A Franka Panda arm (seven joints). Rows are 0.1 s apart.
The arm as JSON. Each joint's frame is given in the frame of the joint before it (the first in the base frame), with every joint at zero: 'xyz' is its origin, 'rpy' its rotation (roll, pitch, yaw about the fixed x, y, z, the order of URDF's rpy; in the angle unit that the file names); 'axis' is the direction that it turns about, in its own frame. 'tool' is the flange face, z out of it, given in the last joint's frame.
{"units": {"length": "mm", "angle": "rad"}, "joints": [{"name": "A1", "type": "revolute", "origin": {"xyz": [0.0, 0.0, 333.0], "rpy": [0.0, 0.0, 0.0]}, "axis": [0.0, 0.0, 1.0]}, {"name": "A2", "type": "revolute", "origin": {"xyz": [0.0, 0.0, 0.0], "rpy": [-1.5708, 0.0, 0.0]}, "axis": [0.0, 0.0, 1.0]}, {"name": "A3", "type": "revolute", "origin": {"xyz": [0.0, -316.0, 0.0], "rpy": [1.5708, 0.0, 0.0]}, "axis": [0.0, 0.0, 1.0]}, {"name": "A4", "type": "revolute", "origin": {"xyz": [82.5, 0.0, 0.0], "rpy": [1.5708, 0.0, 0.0]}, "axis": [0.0, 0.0, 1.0]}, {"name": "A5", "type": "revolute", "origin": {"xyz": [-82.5, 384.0, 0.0], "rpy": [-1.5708, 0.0, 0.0]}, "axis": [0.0, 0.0, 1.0]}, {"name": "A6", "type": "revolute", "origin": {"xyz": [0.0, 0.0, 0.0], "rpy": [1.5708, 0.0, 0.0]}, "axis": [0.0, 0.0, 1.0]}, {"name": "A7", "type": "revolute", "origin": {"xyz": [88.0, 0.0, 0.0], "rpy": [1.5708, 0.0, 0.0]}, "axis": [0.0, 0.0, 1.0]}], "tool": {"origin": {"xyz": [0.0, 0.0, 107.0], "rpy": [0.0, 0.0, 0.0]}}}
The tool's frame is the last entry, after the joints.
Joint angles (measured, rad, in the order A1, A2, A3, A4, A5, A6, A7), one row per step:
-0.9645 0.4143 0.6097 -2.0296 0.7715 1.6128 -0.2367
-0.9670 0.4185 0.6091 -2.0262 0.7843 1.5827 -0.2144
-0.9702 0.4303 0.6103 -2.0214 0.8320 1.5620 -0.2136
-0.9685 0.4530 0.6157 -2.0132 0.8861 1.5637 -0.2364
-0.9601 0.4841 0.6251 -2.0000 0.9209 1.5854 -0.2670
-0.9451 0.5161 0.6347 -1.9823 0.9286 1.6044 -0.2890
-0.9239 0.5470 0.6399 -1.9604 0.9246 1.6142 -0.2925
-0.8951 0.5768 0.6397 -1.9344 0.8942 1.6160 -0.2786
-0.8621 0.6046 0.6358 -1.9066 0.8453 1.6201 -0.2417
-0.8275 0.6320 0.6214 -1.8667 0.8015 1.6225 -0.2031
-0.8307 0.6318 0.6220 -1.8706 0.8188 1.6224 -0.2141
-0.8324 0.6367 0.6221 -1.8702 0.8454 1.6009 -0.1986
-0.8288 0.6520 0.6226 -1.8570 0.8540 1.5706 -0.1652
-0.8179 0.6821 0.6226 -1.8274 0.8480 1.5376 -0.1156
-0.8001 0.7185 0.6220 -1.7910 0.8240 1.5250 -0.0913
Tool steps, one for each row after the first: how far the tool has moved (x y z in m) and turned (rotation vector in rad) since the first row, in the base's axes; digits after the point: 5 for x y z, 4 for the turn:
-0.00128 0.00128 0.00157 0.0286 0.0290 -0.0011
0.00124 0.00323 0.00302 0.0850 0.0324 -0.0239
0.00801 0.00719 0.00143 0.1419 0.0074 -0.0512
0.01722 0.01334 -0.00371 0.1773 -0.0277 -0.0685
0.02588 0.02206 -0.00957 0.1940 -0.0530 -0.0625
0.03402 0.03194 -0.01485 0.2042 -0.0594 -0.0462
0.04063 0.04294 -0.02109 0.1960 -0.0471 -0.0087
0.04644 0.05353 -0.02847 0.1657 -0.0144 0.0345
0.05501 0.05771 -0.03416 0.1297 0.0120 0.0627
0.05486 0.05753 -0.03391 0.1454 0.0042 0.0523
0.05441 0.05939 -0.03274 0.1799 0.0275 0.0423
0.05545 0.06251 -0.03270 0.2081 0.0663 0.0484
0.05940 0.06662 -0.03513 0.2292 0.1177 0.0652
0.06566 0.07126 -0.04147 0.2292 0.1389 0.0896

